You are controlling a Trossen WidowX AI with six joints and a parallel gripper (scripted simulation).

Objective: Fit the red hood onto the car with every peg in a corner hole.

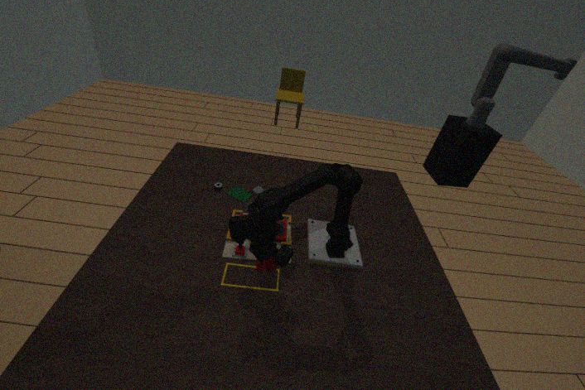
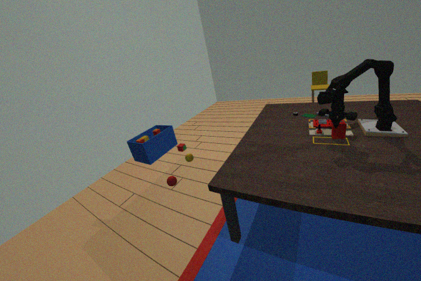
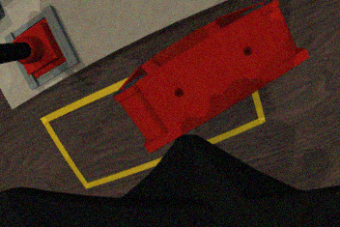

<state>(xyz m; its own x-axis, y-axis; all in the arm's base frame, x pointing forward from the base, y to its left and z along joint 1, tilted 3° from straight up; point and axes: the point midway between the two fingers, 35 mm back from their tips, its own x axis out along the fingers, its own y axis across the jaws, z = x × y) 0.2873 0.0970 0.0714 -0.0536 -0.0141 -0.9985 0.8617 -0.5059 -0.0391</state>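
The red hood is 20 mm behind my gripper tip, 20 mm to the right of it and 30 mm below it. Round my gripper tip: grey piece (10 mm ahead, 420 mm to the right, 70 mm below); green plate (110 mm ahead, 410 mm to the right, 80 mm below); grey jig plate (10 mm ahead, 180 mm to the right, 70 mm below).
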